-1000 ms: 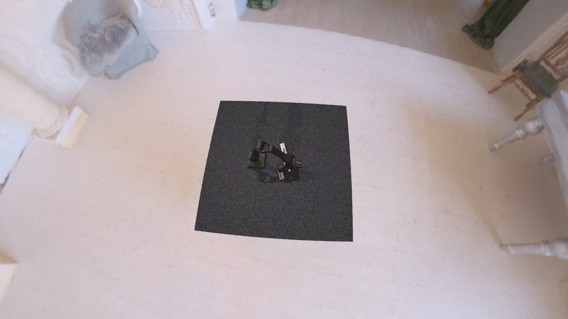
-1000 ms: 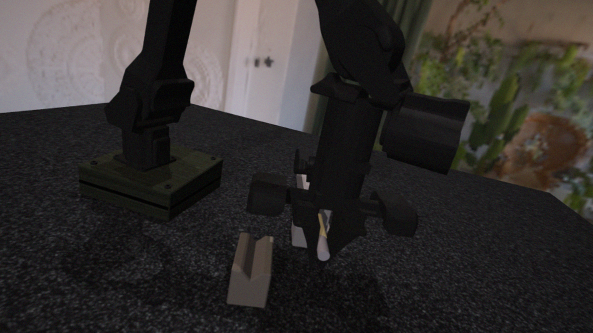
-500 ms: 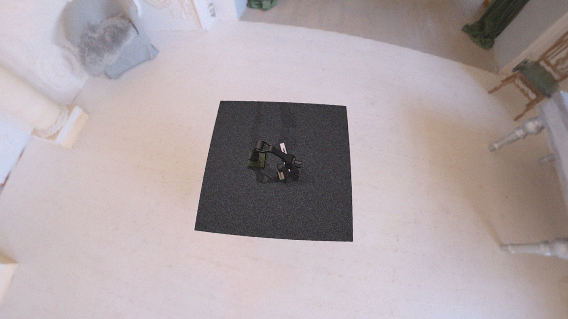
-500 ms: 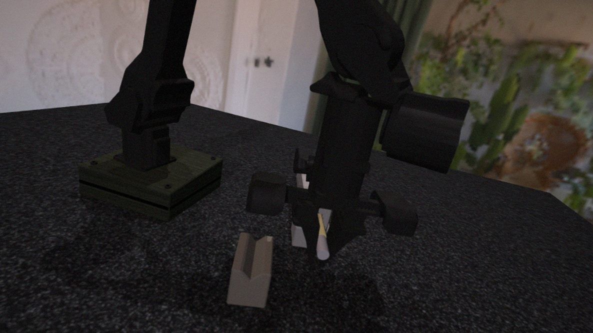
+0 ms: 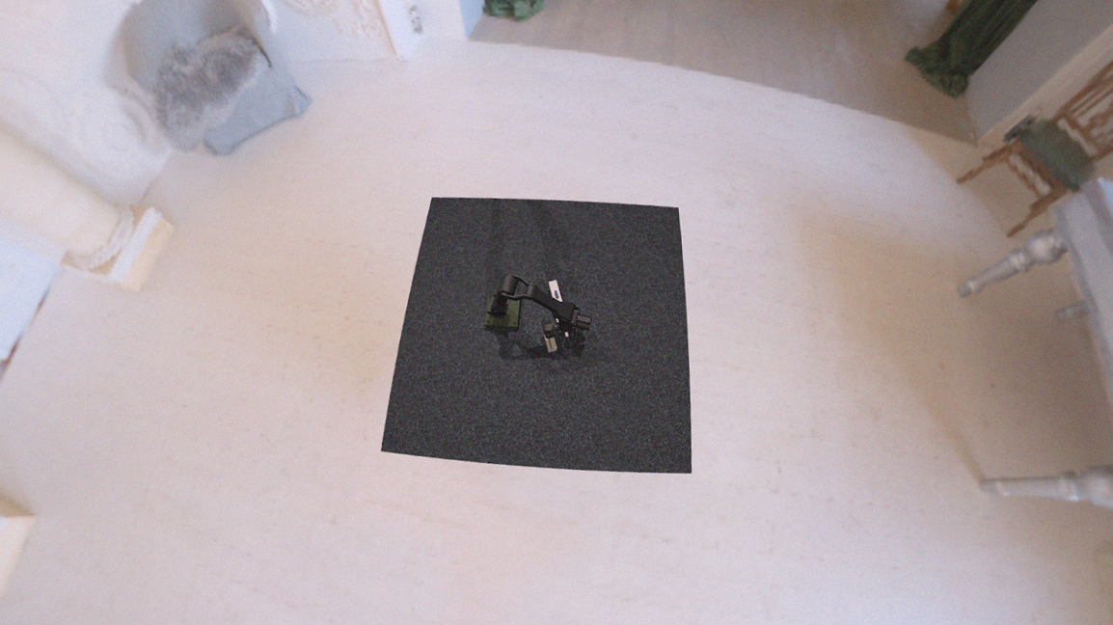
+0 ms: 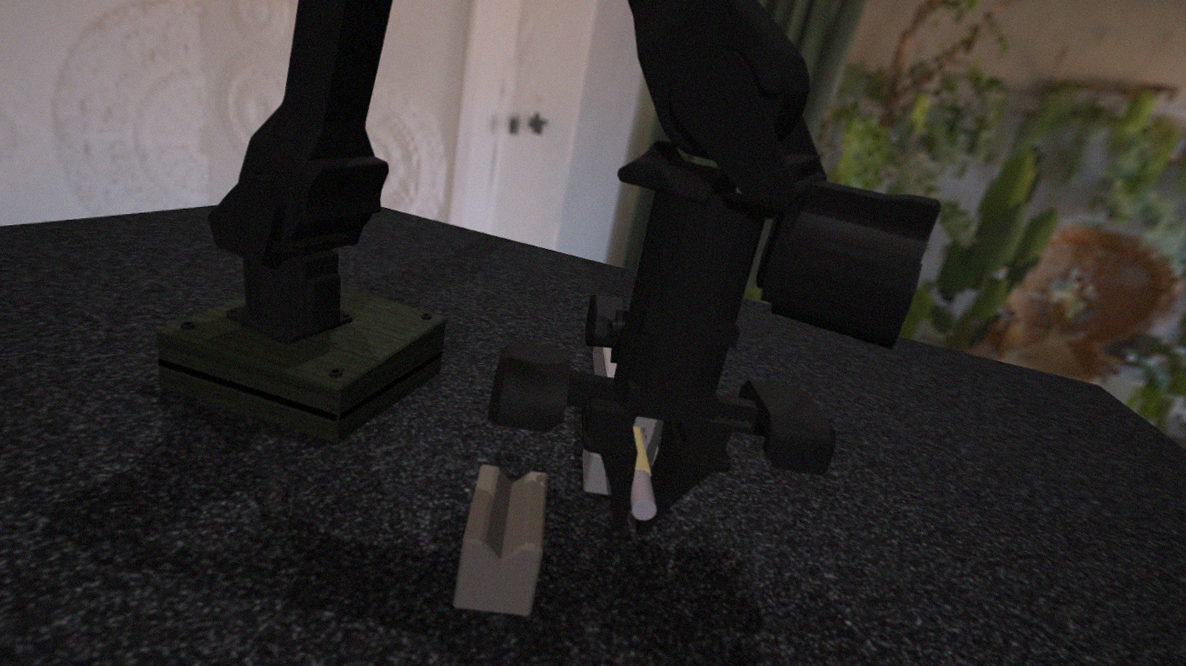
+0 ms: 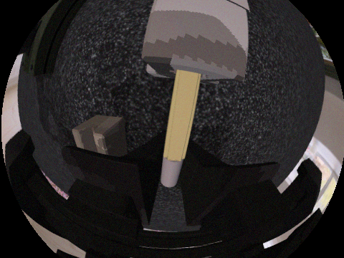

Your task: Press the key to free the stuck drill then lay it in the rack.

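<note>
Now: the drill 2 cm behind my gripper tip, 3 cm to the left of it and 3 cm above it. The rest, counted from my gripper tip: dark key: 8 cm behind, 15 cm to the left, 4 cm above; grey holder block: 7 cm behind, 12 cm to the left, 3 cm above; grey v-groove rack: 5 cm behind, 6 cm to the right.
</note>
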